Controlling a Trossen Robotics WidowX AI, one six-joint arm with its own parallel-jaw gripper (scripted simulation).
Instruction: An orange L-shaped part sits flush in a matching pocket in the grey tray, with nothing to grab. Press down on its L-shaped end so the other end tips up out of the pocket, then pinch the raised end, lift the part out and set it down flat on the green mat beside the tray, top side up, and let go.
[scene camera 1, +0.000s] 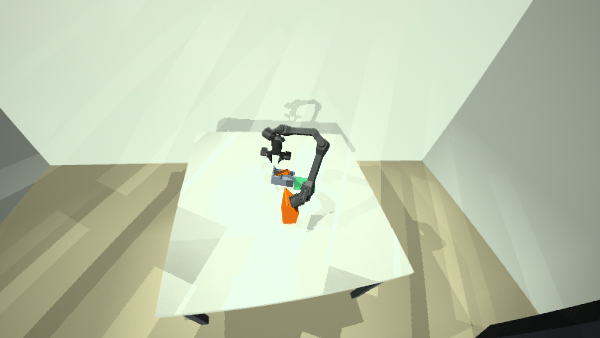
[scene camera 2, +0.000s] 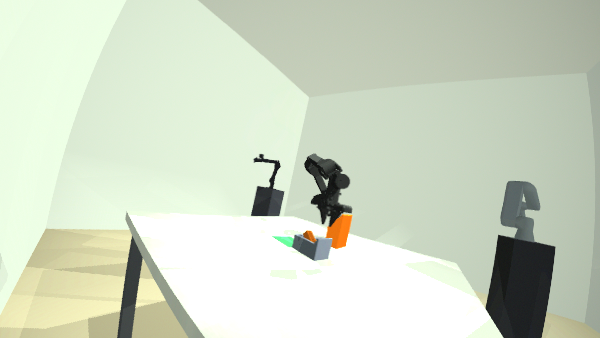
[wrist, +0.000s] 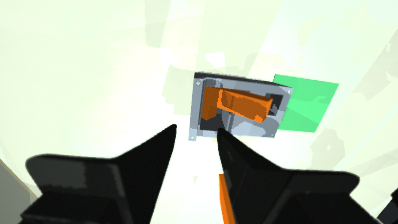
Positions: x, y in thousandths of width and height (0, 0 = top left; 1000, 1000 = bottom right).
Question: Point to my gripper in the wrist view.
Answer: At 496, 583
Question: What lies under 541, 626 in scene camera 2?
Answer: My gripper.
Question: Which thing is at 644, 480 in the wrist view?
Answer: An orange L-shaped part.
